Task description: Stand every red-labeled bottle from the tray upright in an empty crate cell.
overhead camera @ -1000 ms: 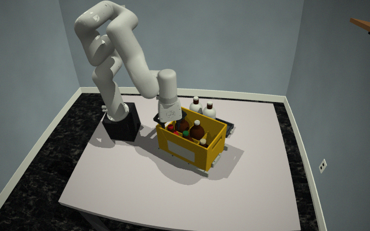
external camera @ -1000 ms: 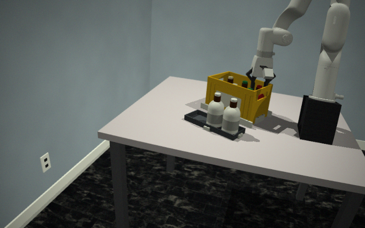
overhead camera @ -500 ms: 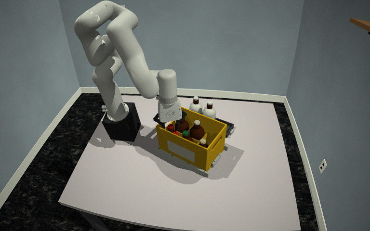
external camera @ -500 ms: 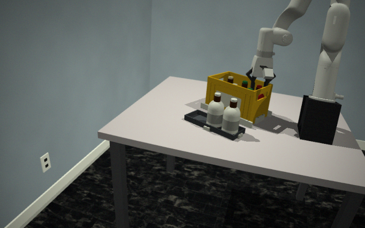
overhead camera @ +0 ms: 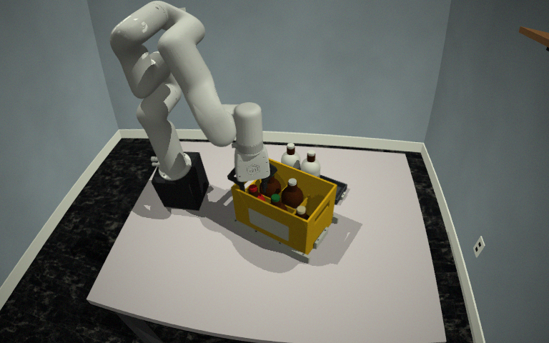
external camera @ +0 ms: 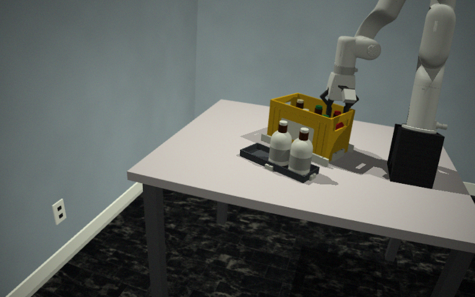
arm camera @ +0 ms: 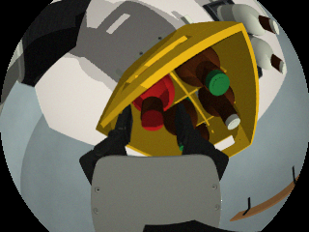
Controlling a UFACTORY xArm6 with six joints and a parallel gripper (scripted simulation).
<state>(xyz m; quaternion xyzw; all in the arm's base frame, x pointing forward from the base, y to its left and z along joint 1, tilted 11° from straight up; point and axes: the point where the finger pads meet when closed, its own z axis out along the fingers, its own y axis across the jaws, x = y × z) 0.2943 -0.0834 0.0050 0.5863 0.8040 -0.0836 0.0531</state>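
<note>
Right now my hand is 7 cm above the red-labeled bottle. Round my hand: crate: 10 cm ahead, 8 cm below, 1 cm to the right.
</note>
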